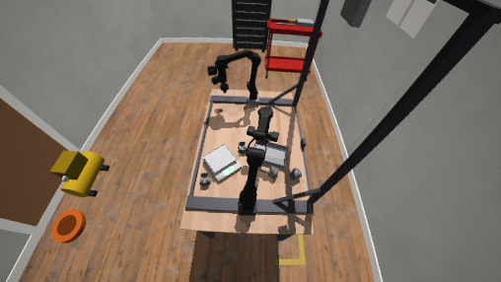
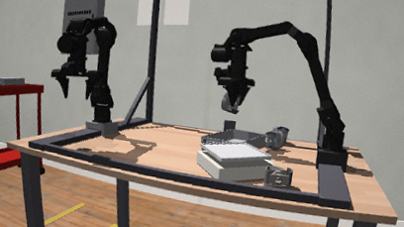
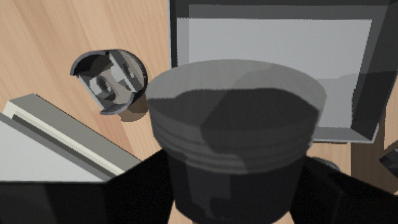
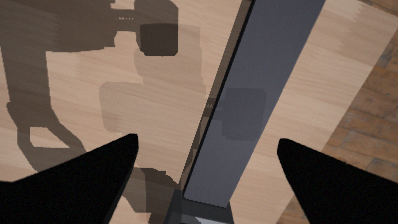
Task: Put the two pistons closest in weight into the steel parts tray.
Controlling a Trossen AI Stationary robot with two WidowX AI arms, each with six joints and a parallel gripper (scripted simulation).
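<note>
Right now my left hand is 19 cm above the steel parts tray, 7 cm past it and 1 cm to the left of it. Also, from my left hand: scale plate 26 cm ahead, 14 cm below, 7 cm to the left; white scale 26 cm ahead, 16 cm below, 8 cm to the left.
</note>
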